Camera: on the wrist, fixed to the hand. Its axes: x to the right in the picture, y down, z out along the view.
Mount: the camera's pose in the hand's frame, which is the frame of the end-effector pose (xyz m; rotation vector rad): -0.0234 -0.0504 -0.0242 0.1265 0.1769 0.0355
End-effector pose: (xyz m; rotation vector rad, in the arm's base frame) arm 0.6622 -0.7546 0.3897 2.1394 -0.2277 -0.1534
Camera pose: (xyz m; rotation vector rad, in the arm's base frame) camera 0.6494 -0.7027 0.3612 2.2580 -0.1756 0.0728
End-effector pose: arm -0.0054 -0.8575 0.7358 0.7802 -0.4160 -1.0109
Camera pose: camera -0.0312 -0.8429 0.6830 0.9648 -0.3422 -0.8804
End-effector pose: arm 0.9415 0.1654 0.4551 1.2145 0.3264 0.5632
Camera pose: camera 0.9214 0.1592 0.3983 1.2970 0.4969 0.6910
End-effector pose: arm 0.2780 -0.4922 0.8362 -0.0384 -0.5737 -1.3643
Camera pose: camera 0.2380 -0.4909 0.7907 0.1724 -0.5067 -1.2796
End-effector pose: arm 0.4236 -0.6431 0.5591 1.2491 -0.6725 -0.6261
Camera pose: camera 0.4234 -0.6206 0.5028 1.3891 -0.5923 -0.4430
